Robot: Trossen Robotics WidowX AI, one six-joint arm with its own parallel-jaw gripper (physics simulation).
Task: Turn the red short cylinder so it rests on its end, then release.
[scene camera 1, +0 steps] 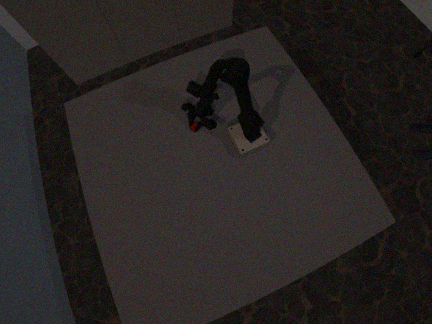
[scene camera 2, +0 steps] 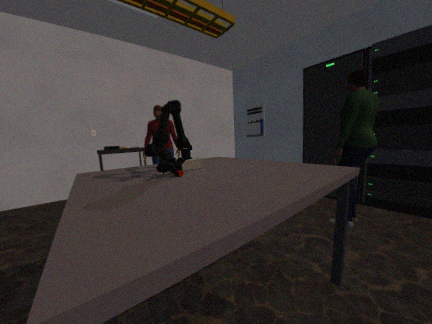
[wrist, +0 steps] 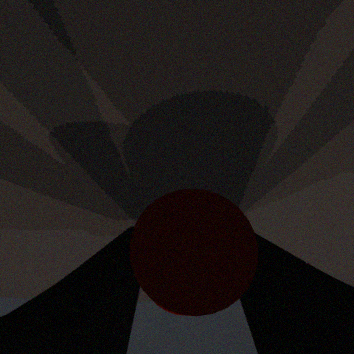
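Observation:
The red short cylinder (scene camera 1: 193,127) (scene camera 2: 180,173) (wrist: 194,252) is between the fingers of my gripper (scene camera 1: 194,125) (scene camera 2: 178,171) (wrist: 185,236). In the wrist view its dark round end faces the camera, and a black finger meets it on each side. The gripper is shut on it. The cylinder lies on its side, its axis roughly along the fingers. In both scene views it is small and partly hidden by the fingers. It is low over the table; I cannot tell whether it touches the top.
The arm's pale base plate (scene camera 1: 239,141) (scene camera 2: 192,164) is beside the gripper on the grey table (scene camera 1: 215,215) (scene camera 2: 200,205). Shadows of the arm fall on the table top. A person in green (scene camera 2: 361,117) and a person in red (scene camera 2: 150,131) stand beyond the table.

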